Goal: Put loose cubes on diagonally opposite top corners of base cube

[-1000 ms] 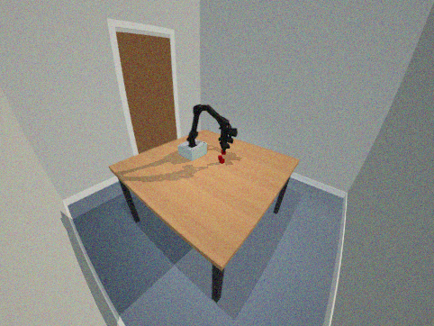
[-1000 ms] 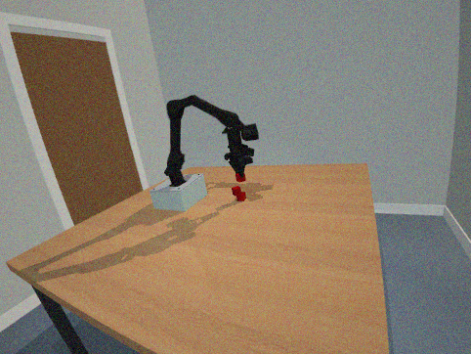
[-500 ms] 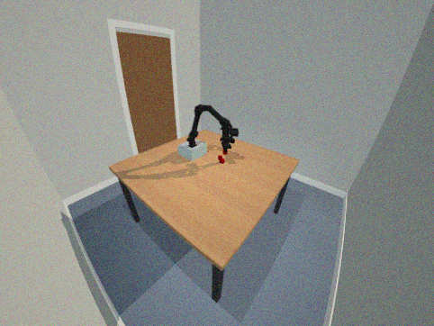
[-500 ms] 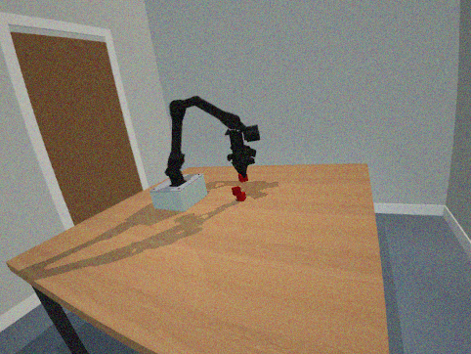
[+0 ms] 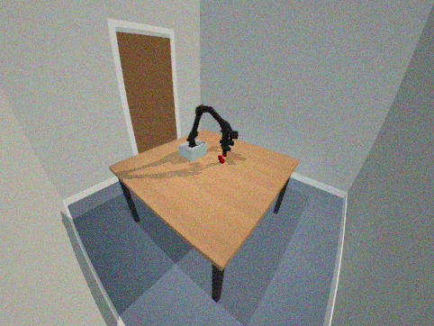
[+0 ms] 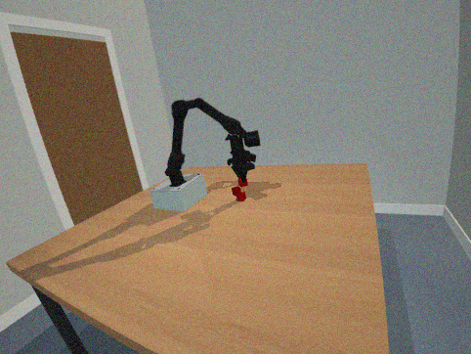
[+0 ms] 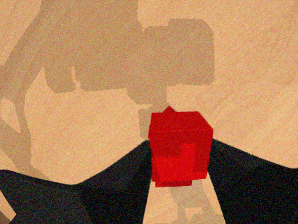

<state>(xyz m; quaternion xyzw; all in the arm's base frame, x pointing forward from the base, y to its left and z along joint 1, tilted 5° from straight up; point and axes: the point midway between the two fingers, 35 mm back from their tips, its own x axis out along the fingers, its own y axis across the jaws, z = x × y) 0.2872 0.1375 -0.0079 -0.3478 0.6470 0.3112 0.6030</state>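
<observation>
My gripper tip is 20 mm past the red cube, 30 mm to the left of it and 40 mm above it.
</observation>
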